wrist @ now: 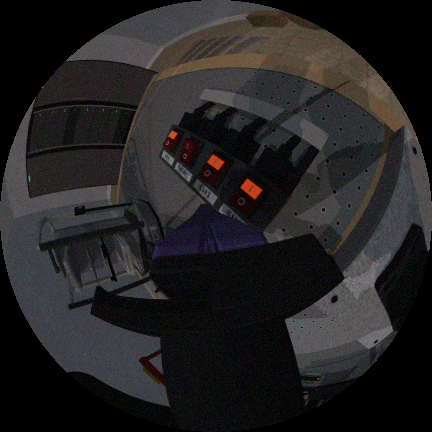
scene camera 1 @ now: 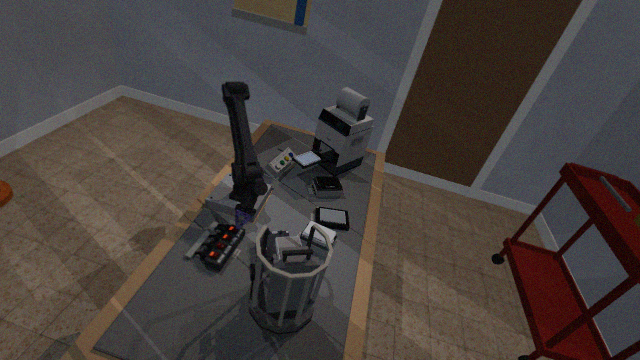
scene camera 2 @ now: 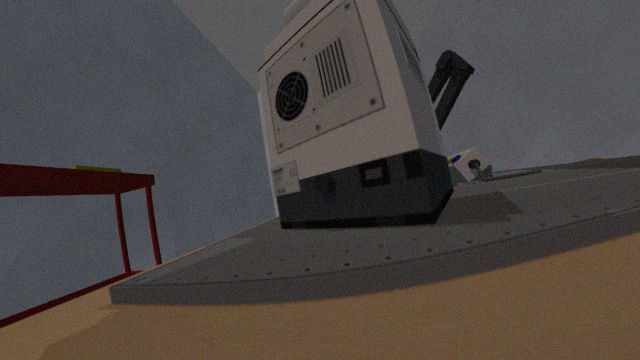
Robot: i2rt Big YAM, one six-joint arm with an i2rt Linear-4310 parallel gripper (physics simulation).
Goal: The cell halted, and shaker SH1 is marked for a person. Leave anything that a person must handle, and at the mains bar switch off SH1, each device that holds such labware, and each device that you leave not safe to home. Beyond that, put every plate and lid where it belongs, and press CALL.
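Places are measured from the arm's base along level axes (x ahead, y left, z up), in millimetres.
Pixels of known places: gripper, between the fingertips: [wrist: 204,209] [scene camera 1: 237,229]; arm's base, origin of its link: [scene camera 1: 242,193].
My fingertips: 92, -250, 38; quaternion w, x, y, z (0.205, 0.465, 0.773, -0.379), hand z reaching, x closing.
Observation:
For each thing: its middle in the pictures, then the offset to it from my fingertips, as dx, dy, dz. "*": a spot on its surface instead.
- SH1 rocker, middle of its body: [wrist: 212,168] -28, -33, -29
- H1 end, a spot on its surface: [wrist: 171,140] * -32, -126, -26
- SEAL rocker, middle of its body: [wrist: 188,150] -30, -83, -29
- button box, a spot on its surface: [scene camera 1: 282,162] * +6, +554, -8
- tall white device, a spot on its surface: [scene camera 1: 345,132] * +290, +679, +214
- light-topped plate, middle of its body: [scene camera 1: 332,216] +358, +308, -50
- round cage, middle of its body: [wrist: 95,252] [scene camera 1: 287,273] +274, -197, +95
- white block, middle of its body: [scene camera 1: 319,232] +327, +126, -1
- low black-topped device, middle of its body: [scene camera 1: 328,182] +281, +513, -14
My gripper [scene camera 1: 241,222] [wrist: 204,209] is shut and empty, its purple fingers pointing down beside the mains bar [scene camera 1: 219,257] [wrist: 272,210]. In the wrist view the fingertips overlap the lower edge of the labels, near SH1. The SH1 rocker [wrist: 213,169] is lit; so are the one at the H1 end [wrist: 171,140] and the one at the near end [wrist: 248,196], whose label is partly hidden. The SEAL rocker [wrist: 188,151] is dark. The button box [scene camera 1: 282,162] stands at the back. A plate [scene camera 1: 307,159] lies by the tall white device [scene camera 1: 345,132]. A light-topped plate [scene camera 1: 332,218] sits in a black frame.
A round cage [scene camera 1: 294,274] stands at the table's front, with white labware partly visible inside. A white block [scene camera 1: 318,235] lies behind it. A low black-topped device [scene camera 1: 327,185] stands farther back. A red cart [scene camera 1: 555,250] [scene camera 2: 75,181] stands beyond the table. A dark cabinet [wrist: 80,82] shows in the wrist view.

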